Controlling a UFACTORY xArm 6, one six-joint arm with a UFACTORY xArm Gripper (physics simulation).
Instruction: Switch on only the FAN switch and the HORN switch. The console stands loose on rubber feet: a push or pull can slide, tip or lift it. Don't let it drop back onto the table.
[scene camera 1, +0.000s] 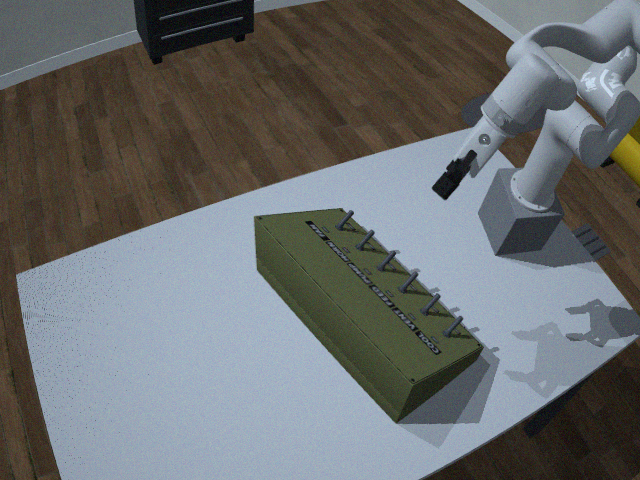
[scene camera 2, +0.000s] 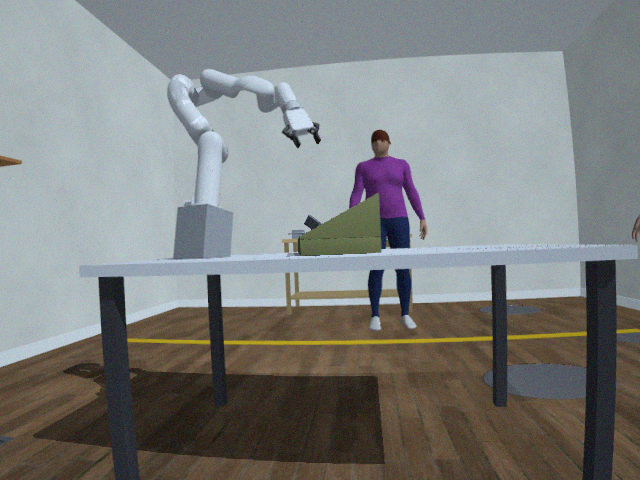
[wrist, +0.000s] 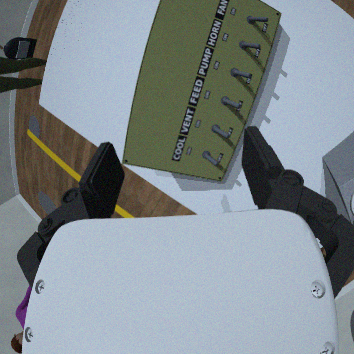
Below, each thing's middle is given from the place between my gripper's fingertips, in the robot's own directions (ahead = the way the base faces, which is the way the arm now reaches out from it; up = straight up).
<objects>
Now: hand 80 mm short of the olive wedge console (scene camera 1: 401, 354), 60 mm to the left of it and 350 mm above it.
</objects>
